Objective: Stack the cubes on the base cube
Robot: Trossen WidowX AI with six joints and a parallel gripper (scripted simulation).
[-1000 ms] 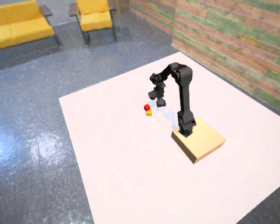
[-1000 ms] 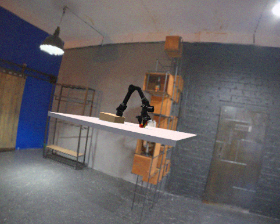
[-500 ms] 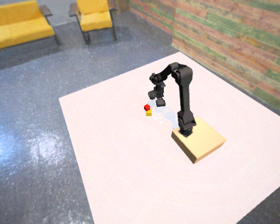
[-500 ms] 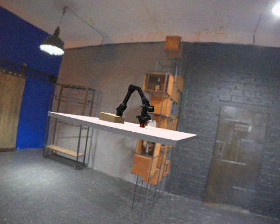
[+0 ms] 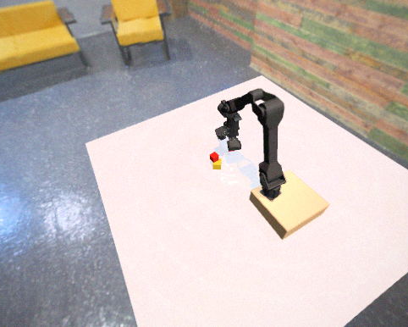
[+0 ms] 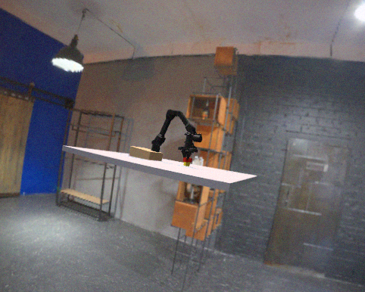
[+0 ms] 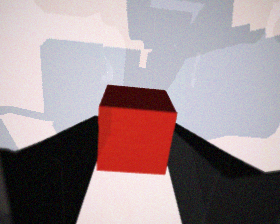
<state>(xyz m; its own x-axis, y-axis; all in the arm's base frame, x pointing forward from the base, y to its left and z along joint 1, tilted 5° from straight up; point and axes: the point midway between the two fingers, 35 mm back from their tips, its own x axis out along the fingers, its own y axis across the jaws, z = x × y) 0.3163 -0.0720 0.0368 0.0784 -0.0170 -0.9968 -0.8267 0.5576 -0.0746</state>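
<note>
Now: the red cube 11 cm to the left of my gripper tip. Also, from my gripper tip: yellow base cube: 2 cm behind, 11 cm to the left, 3 cm below.
</note>
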